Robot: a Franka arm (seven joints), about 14 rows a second.
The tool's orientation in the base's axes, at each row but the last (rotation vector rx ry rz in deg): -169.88 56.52 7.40; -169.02 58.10 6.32; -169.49 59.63 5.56; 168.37 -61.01 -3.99; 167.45 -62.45 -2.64; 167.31 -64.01 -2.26; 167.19 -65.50 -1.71; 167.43 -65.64 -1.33; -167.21 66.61 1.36
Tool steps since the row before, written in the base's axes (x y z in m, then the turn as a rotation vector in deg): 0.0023 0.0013 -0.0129 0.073 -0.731 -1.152; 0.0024 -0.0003 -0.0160 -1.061 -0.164 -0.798; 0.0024 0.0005 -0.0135 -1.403 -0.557 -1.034; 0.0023 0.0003 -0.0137 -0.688 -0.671 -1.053; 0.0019 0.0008 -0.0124 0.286 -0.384 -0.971; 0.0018 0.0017 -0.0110 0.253 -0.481 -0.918; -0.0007 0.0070 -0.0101 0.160 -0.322 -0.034; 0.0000 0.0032 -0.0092 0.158 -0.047 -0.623; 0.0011 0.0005 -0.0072 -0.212 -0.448 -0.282
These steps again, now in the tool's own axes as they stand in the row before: 0.0021 -0.0026 0.0127 0.590 0.527 1.114; 0.0032 -0.0013 0.0158 -0.675 0.779 0.853; 0.0024 -0.0021 0.0133 -0.681 1.295 1.098; 0.0021 -0.0021 0.0136 -0.059 0.924 1.084; 0.0012 -0.0022 0.0123 0.487 0.073 0.964; 0.0004 -0.0027 0.0109 0.526 0.168 0.913; -0.0051 -0.0048 0.0101 0.337 0.127 0.031; -0.0021 -0.0024 0.0092 0.156 -0.078 0.620; 0.0006 -0.0012 0.0072 0.158 0.470 0.282
